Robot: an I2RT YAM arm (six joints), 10 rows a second.
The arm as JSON. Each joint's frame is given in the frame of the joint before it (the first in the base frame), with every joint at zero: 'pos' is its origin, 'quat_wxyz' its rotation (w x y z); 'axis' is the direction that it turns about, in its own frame. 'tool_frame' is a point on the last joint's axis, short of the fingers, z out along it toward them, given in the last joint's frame.
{
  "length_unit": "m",
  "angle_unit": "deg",
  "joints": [
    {
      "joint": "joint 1",
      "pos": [
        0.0,
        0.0,
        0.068
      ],
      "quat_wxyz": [
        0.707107,
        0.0,
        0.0,
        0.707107
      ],
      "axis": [
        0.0,
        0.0,
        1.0
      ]
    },
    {
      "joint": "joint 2",
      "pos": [
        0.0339,
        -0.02,
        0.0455
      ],
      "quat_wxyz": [
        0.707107,
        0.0,
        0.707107,
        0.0
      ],
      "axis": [
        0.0,
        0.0,
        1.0
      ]
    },
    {
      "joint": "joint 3",
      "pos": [
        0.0,
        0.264,
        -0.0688
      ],
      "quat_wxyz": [
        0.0,
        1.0,
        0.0,
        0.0
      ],
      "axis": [
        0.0,
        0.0,
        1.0
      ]
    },
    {
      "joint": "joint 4",
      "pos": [
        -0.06,
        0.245,
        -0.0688
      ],
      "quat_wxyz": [
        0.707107,
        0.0,
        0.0,
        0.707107
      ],
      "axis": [
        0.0,
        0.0,
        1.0
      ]
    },
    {
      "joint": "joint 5",
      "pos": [
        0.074,
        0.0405,
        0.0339
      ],
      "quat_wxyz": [
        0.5,
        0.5,
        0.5,
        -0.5
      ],
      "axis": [
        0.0,
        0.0,
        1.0
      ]
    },
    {
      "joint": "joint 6",
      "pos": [
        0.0,
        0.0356,
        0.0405
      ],
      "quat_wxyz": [
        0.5,
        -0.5,
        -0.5,
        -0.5
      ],
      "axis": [
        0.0,
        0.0,
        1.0
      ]
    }
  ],
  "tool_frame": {
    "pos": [
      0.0,
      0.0,
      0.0
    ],
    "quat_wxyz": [
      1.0,
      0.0,
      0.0,
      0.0
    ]
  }
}
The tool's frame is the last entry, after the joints.
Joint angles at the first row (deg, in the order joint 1, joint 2, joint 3, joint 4, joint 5, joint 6):
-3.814 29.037 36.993 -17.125 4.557 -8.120
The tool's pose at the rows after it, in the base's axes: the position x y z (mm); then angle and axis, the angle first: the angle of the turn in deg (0 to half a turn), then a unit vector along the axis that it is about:
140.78 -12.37 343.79 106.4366 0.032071 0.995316 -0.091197
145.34 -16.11 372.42 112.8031 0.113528 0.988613 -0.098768
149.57 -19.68 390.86 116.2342 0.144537 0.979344 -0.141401
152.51 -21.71 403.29 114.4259 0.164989 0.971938 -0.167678
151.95 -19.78 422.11 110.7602 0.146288 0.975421 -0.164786
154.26 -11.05 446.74 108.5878 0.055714 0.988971 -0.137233
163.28 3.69 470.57 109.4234 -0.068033 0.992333 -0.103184
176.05 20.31 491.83 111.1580 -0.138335 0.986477 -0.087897
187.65 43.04 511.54 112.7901 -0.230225 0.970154 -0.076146
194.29 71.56 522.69 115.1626 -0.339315 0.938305 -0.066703
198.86 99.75 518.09 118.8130 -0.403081 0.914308 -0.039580
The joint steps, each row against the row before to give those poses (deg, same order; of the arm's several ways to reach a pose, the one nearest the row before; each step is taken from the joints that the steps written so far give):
0.000 7.015 9.856 -9.530 0.240 4.371
0.001 6.275 10.800 -11.015 5.575 6.077
-0.001 4.131 6.731 -5.683 5.420 0.634
-0.001 1.355 2.492 1.027 3.081 -0.001
0.419 0.852 3.497 1.159 -1.309 -1.769
2.074 2.753 6.534 -1.814 -5.422 -4.984
4.088 5.224 8.852 -4.831 -5.376 -6.142
5.180 6.317 9.553 -5.202 0.043 -2.798
6.228 6.688 10.250 -5.355 -0.001 -4.349
7.214 5.836 8.526 -5.182 0.001 -5.639
6.338 3.716 3.104 -3.322 0.000 -1.159

